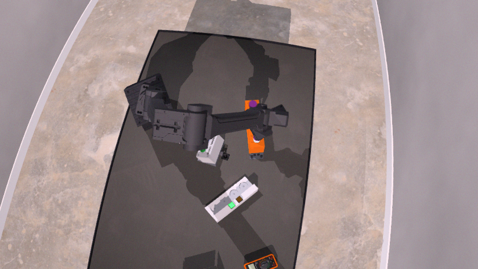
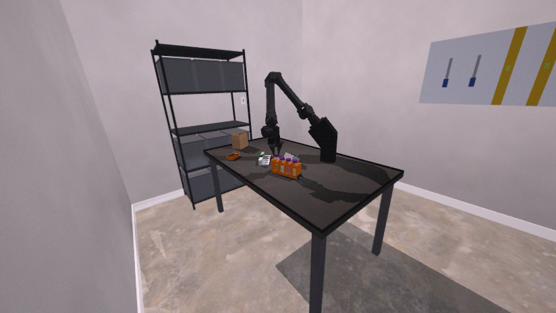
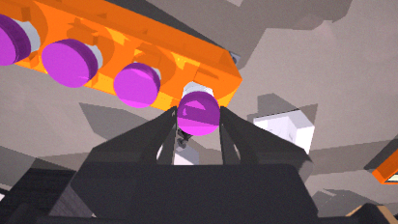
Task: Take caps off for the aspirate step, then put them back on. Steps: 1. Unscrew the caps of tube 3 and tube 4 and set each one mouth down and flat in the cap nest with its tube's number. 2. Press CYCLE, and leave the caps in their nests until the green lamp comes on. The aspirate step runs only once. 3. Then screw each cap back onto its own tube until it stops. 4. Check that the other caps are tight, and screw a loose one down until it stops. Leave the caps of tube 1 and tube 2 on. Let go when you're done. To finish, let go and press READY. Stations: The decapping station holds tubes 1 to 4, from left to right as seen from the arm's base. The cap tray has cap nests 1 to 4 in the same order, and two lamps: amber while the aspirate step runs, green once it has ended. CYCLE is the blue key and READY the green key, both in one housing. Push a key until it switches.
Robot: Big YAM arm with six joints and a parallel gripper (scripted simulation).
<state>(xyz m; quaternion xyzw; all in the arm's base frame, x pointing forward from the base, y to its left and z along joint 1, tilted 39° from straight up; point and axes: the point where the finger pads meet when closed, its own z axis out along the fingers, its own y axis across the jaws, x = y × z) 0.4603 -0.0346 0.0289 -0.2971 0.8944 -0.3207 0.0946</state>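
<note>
The cap lies 1 cm below my hand. From my hand the other things lie so: green key: 23 cm behind, 7 cm below, 5 cm to the right; blue key: 21 cm behind, 7 cm below, 1 cm to the right; key housing: 20 cm behind, 8 cm below, 3 cm to the right.
</note>
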